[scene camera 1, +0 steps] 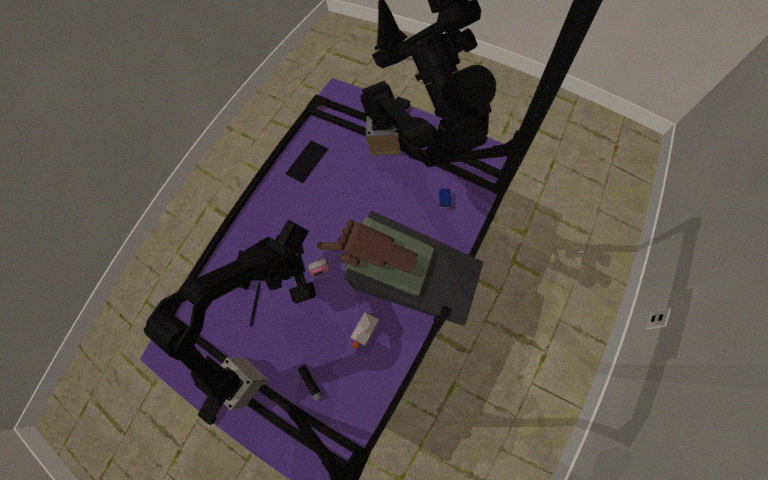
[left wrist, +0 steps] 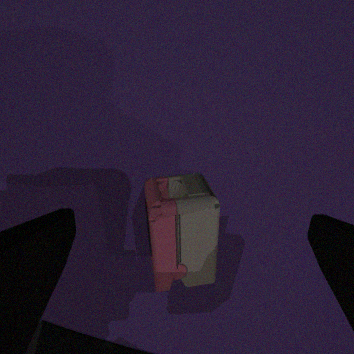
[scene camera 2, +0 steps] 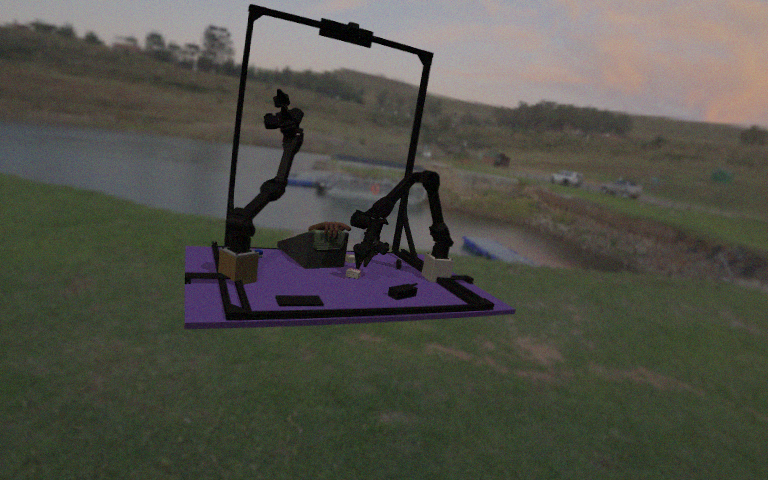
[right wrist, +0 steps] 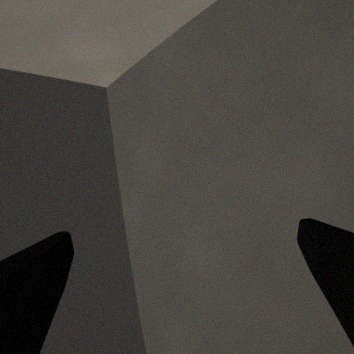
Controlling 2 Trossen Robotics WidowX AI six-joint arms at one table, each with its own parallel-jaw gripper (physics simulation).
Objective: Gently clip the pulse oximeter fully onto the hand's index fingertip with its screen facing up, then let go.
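Frame: origin at the left arm's base, x back, y left, z down, level; metres.
Seen in the pictures: left gripper, fingertip midpoint: (scene camera 1: 306, 268) (left wrist: 194, 223) (scene camera 2: 361, 267); right gripper, fingertip midpoint: (scene camera 2: 280, 97) (right wrist: 186, 236); left arm's base, origin of the base link: (scene camera 1: 228, 383) (scene camera 2: 439, 256); right arm's base, origin of the base link: (scene camera 1: 382, 121) (scene camera 2: 239, 250).
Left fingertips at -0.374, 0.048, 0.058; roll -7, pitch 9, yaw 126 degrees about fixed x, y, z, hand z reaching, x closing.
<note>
Pixels of each thing's top centre, then the offset from my left fingertips to it, as dx, dy, dz. "spot": a spot on its surface instead.
- pulse oximeter, middle of its top: (left wrist: 184, 254) (scene camera 1: 317, 266) (scene camera 2: 354, 269) -0.024, -0.016, +0.015
- green pad, surface spot: (scene camera 1: 424, 270) spot: -0.177, -0.280, -0.053
- white box with an orange end, middle of its top: (scene camera 1: 362, 331) (scene camera 2: 356, 255) +0.046, -0.235, +0.019
- black cylinder, middle of its top: (scene camera 1: 308, 383) +0.248, -0.202, +0.020
- blue block, middle of its top: (scene camera 1: 445, 196) -0.417, -0.196, +0.015
- flat black slab, middle of its top: (scene camera 2: 299, 299) (scene camera 1: 306, 160) -0.282, +0.264, +0.039
The pulse oximeter (scene camera 1: 318, 267) (scene camera 2: 352, 273) (left wrist: 184, 232), half pink and half white, lies on its edge on the purple table, off the hand. Its screen is hidden in the left wrist view. My left gripper (scene camera 1: 306, 267) (scene camera 2: 367, 262) (left wrist: 194, 223) is open above it; in the left wrist view the oximeter appears between the fingertips, with table showing on both sides. The brown hand (scene camera 1: 376, 247) (scene camera 2: 331, 227) rests on a green pad, its index finger (scene camera 1: 329, 246) extended and bare. My right gripper (scene camera 2: 280, 96) (right wrist: 186, 236) is open, empty and raised high, facing the walls.
A dark wedge stand (scene camera 1: 455, 283) (scene camera 2: 305, 251) carries the green pad (scene camera 1: 424, 270). A white box with an orange end (scene camera 1: 364, 328), a black cylinder (scene camera 1: 309, 381), a blue block (scene camera 1: 445, 198) and a flat black slab (scene camera 1: 306, 161) (scene camera 2: 299, 300) lie around. Black rails edge the table.
</note>
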